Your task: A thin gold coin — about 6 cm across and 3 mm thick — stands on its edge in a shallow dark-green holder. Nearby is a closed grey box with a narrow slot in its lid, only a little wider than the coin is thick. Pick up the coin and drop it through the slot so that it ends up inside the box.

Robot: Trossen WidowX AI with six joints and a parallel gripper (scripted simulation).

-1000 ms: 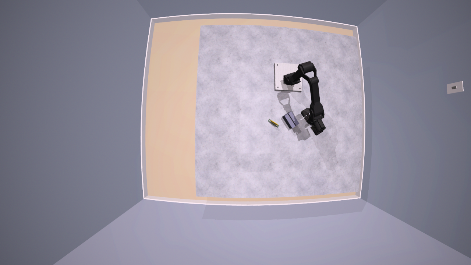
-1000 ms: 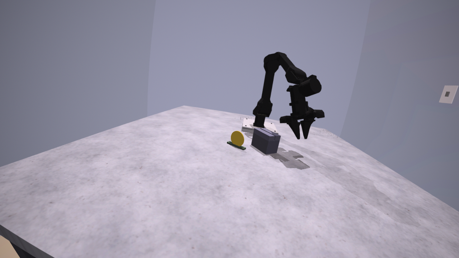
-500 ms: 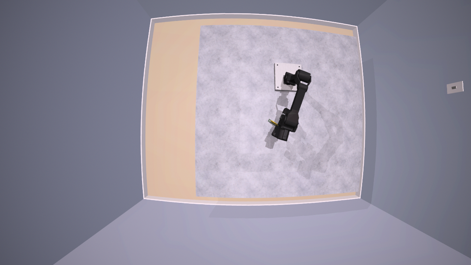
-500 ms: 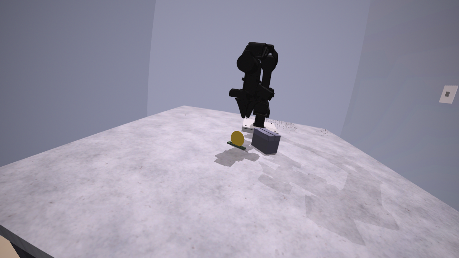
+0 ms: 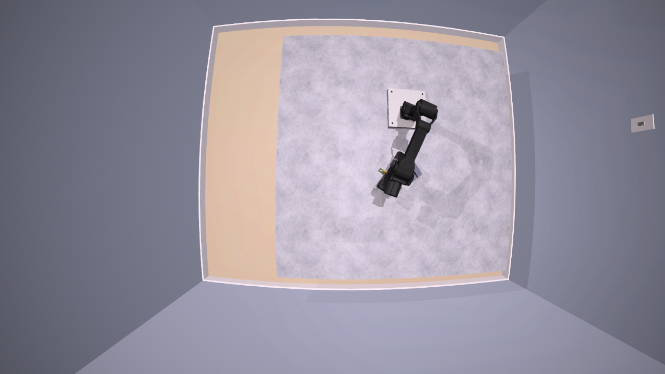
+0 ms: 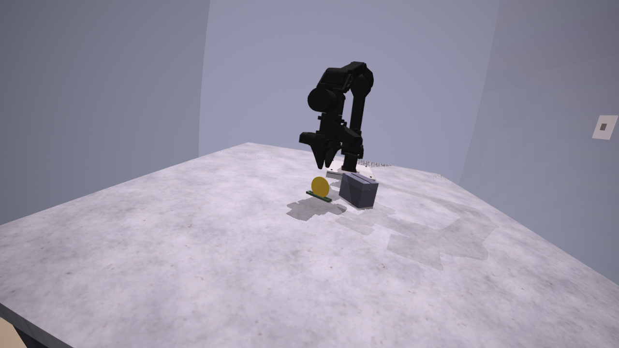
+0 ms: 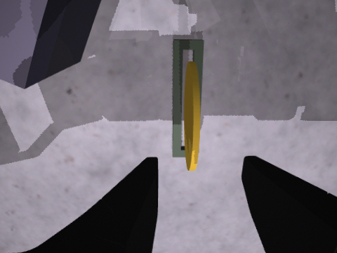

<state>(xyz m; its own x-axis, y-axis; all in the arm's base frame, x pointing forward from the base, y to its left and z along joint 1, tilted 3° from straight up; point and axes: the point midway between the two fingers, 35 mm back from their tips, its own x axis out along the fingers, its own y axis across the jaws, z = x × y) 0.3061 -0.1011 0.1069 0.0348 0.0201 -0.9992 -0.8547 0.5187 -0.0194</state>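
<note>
The gold coin is 6 cm below my gripper tip.
</note>
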